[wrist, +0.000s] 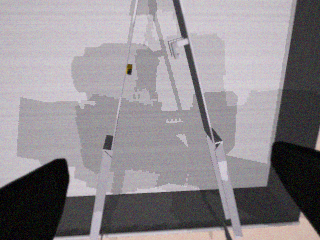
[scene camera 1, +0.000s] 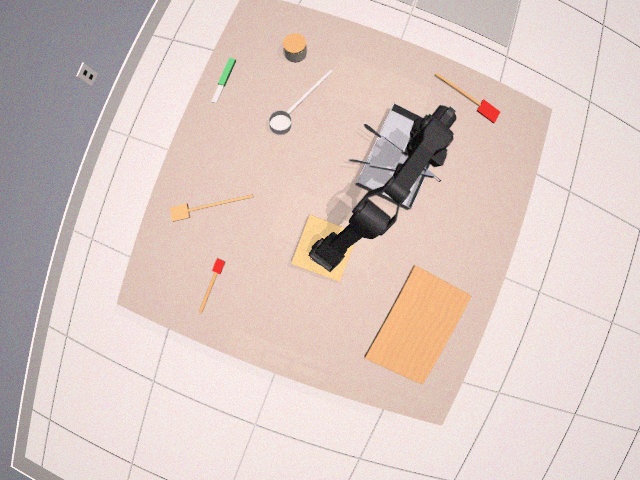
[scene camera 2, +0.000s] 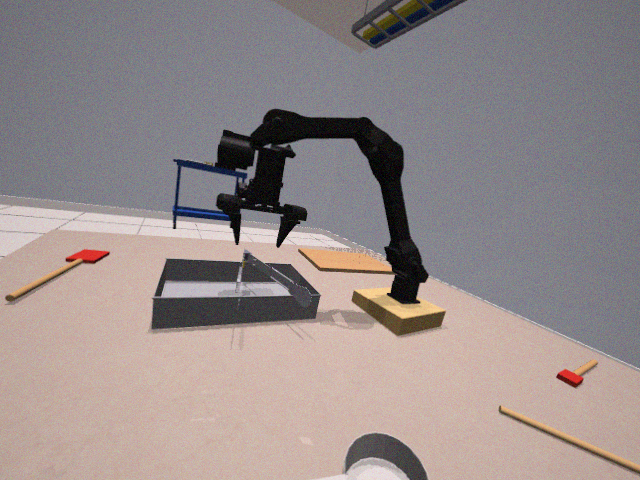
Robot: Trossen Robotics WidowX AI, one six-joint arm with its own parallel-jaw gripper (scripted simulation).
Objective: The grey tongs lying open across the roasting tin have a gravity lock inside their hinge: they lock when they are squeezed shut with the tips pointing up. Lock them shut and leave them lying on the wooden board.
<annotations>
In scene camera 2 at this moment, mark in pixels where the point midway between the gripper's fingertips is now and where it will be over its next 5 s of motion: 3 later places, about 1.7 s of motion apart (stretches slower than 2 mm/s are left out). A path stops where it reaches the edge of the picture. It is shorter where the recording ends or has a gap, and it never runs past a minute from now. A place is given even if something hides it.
The gripper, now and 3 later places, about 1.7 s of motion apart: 258,246; 251,277; 260,232; 294,221
</annotations>
